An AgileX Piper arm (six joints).
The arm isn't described. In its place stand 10 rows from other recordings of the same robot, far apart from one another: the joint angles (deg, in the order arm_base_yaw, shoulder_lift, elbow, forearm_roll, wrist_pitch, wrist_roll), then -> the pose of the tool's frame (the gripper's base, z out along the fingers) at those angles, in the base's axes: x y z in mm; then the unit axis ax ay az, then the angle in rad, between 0 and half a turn.
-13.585, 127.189, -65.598, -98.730, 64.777, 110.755 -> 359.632 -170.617 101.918 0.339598 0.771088 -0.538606 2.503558
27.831, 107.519, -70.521, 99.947, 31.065, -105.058 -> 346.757 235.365 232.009 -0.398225 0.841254 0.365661 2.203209
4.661, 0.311, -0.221, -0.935, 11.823, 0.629 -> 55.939 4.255 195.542 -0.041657 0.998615 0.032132 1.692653
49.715, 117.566, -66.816, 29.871, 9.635, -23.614 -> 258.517 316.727 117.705 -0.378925 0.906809 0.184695 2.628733
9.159, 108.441, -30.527, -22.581, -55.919, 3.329 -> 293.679 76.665 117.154 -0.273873 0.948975 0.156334 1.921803
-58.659, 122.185, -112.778, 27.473, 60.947, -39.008 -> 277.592 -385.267 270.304 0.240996 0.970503 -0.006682 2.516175
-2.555, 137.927, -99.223, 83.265, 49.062, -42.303 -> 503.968 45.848 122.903 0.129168 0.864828 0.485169 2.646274
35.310, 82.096, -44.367, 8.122, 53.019, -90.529 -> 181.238 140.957 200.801 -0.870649 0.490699 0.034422 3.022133
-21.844, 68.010, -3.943, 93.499, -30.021, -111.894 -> 90.684 -85.311 126.507 0.098032 0.942149 -0.320540 2.856990
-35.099, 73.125, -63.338, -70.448, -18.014, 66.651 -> 255.550 -147.184 407.575 0.127085 0.974090 -0.187079 1.582492
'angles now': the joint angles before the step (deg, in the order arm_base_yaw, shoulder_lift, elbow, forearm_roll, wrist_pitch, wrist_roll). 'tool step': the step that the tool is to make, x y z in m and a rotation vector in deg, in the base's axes. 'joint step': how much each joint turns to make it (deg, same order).
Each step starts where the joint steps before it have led.
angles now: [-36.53 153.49 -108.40 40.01 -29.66 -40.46]
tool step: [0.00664 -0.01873 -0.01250 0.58 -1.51 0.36]
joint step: [-1.42 5.47 -9.04 0.01 3.52 -0.04]
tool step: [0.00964 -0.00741 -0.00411 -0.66 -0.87 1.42]
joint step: [-0.23 3.81 -7.19 -0.01 2.63 -1.01]
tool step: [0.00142 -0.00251 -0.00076 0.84 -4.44 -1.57]
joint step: [0.00 1.26 -1.88 -0.52 -1.47 4.64]
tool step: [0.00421 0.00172 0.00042 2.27 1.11 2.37]
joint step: [0.00 0.00 -1.08 0.00 4.24 -0.35]
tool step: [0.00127 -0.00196 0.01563 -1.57 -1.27 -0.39]
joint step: [0.00 -1.41 0.00 0.02 -0.79 -0.23]
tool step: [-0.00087 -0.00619 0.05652 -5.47 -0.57 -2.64]
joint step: [-0.03 -5.56 0.12 7.68 -1.67 -10.80]
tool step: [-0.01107 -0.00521 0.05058 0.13 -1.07 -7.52]
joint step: [0.00 -5.58 0.00 20.24 -3.07 -18.39]
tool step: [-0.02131 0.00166 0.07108 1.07 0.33 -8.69]
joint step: [-0.01 -8.24 0.00 21.85 -6.33 -21.71]
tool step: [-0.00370 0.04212 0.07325 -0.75 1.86 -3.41]
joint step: [4.29 -9.25 1.34 10.36 -8.59 -13.87]
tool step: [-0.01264 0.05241 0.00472 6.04 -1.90 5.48]
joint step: [3.70 -12.32 19.38 -0.13 3.34 7.81]
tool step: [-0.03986 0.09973 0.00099 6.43 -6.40 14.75]
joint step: [7.31 -20.03 30.23 -13.28 10.28 23.23]
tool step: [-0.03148 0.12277 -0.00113 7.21 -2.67 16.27]
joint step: [16.31 -14.57 17.41 -0.52 2.53 8.50]
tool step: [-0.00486 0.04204 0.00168 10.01 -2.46 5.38]
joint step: [6.41 -2.68 1.54 8.08 2.91 1.83]
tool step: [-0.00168 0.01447 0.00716 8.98 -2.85 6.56]
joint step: [0.00 -1.72 0.00 6.12 9.40 -0.07]
